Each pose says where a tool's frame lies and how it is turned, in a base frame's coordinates. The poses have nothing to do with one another.
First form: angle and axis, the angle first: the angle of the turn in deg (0 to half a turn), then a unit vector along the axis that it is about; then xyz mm.
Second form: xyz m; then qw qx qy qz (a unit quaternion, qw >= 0). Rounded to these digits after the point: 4 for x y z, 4 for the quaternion.
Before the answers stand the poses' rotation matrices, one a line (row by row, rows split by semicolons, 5 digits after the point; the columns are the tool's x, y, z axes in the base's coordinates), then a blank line. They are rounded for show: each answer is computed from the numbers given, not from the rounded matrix.
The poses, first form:
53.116 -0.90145 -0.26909 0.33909 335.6 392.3 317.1
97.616 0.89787 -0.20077 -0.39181 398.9 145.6 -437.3
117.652 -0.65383 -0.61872 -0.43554 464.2 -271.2 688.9
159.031 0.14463 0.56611 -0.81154 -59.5 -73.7 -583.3
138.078 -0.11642 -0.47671 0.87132 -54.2 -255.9 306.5
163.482 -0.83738 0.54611 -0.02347 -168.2 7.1 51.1
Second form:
0.92508 -0.17424 -0.33744; 0.36820 0.62915 0.68455; 0.09302 -0.75751 0.64617
0.78049 0.18420 -0.59742; -0.59251 -0.08688 -0.80086; -0.19942 0.97904 0.04133
0.16179 0.97808 -0.13112; 0.20649 0.09638 0.97369; 0.96498 -0.18461 -0.18637
-0.89332 0.44875 -0.02438; -0.13209 -0.31403 -0.94018; -0.42956 -0.83666 0.33981
-0.72042 -0.48535 -0.49541; 0.67894 -0.34772 -0.64664; 0.14158 -0.80220 0.58002
0.41475 -0.88906 0.19376; -0.90241 -0.37456 0.21298; -0.11677 -0.26319 -0.95765

0.3356 0.3923 0.3171 0.8945 -0.4030 -0.1203 0.1516
0.3989 0.1456 -0.4373 0.6586 0.6757 -0.1511 -0.2948
0.4642 -0.2712 0.6889 0.5176 -0.5594 -0.5294 -0.3726
-0.0595 -0.0737 -0.5833 0.1820 0.1422 0.5567 -0.7980
-0.0542 -0.2559 0.3065 0.3577 -0.1087 -0.4452 0.8137
-0.1682 0.0071 0.0511 0.1436 -0.8287 0.5404 -0.0232

